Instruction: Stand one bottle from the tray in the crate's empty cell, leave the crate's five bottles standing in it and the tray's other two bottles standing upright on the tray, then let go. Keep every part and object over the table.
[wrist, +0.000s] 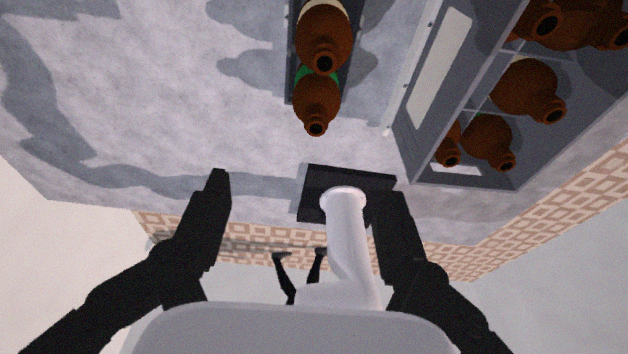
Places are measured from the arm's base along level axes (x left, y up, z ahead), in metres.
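Where they show: gripper, fingertip midpoint: (307, 196); arm's base at its link origin: (342, 200).
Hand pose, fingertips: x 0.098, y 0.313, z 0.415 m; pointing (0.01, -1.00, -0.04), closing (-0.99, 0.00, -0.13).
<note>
Things, the pixels of their top centre, and the offset from my fingertips. "pt": a spot on its surface instead.
- narrow dark tray at a spot on its surface: (288, 80) pt dy -0.312, dx +0.040, dz -0.083 m
- cream-banded bottle at its top centre: (324, 63) dy -0.177, dx -0.012, dz +0.002 m
- green-banded bottle at its top centre: (315, 129) dy -0.177, dx -0.008, dz -0.083 m
- grey crate at a spot on its surface: (407, 150) pt dy -0.216, dx -0.162, dz -0.145 m
- thin pale strip at a spot on its surface: (406, 85) pt dy -0.307, dx -0.161, dz -0.077 m
My gripper (307, 196) is open and empty, its two black fingers wide apart, high above the table. Two brown bottles stand upright in a row on the narrow dark tray (288, 80) at the top middle: a cream-banded bottle (325, 37) and, nearer the arm base, a green-banded bottle (316, 97). The tray's far end is cut off and its third bottle does not show. The grey crate (407, 150) stands at the upper right with several brown bottles (525, 85) (487, 136) (451, 155) (575, 25). A cell left of the cream-banded crate bottle looks empty; the crate wall partly hides it.
The arm's black base plate (312, 187) and white arm (345, 235) are at the lower middle, between the fingers in view. A thin pale strip (406, 85) runs along the crate's left side. The table edge runs below the base. A person's dark legs (286, 280) show beyond it.
</note>
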